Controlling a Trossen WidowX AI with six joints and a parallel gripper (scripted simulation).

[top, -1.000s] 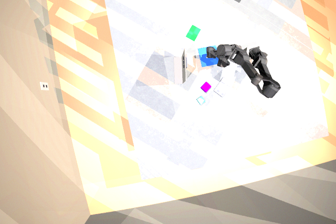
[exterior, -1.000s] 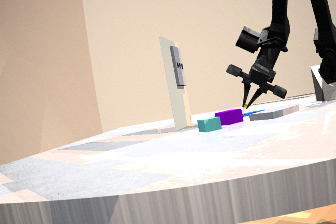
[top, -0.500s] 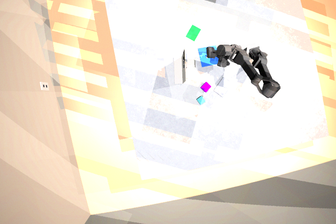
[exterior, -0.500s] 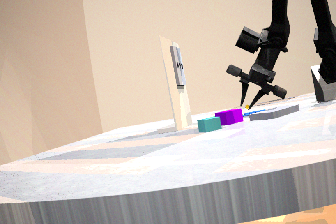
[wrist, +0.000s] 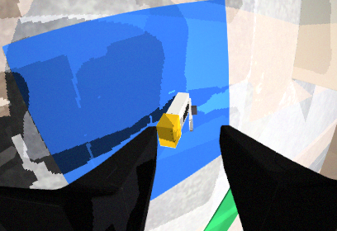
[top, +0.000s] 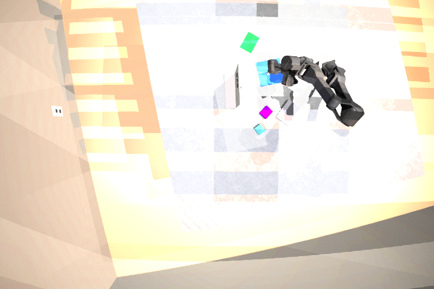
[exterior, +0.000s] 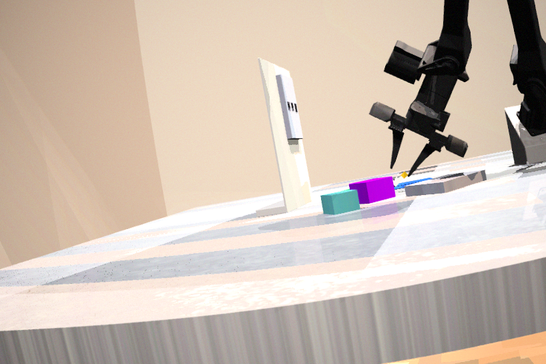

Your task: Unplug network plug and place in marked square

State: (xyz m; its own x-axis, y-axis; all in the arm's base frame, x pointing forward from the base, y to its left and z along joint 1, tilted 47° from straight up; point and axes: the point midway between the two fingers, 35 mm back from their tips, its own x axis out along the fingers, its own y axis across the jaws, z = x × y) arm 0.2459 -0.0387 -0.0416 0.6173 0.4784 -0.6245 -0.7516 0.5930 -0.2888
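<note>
The network plug lies 1 cm ahead of my gripper tip and 1 cm below it. The rest, counted from my gripper tip: green patch: 5 cm ahead, 17 cm to the right, 2 cm below; then blue marked square: 2 cm below; then purple block: 8 cm ahead, 18 cm to the left, 1 cm below.
</note>
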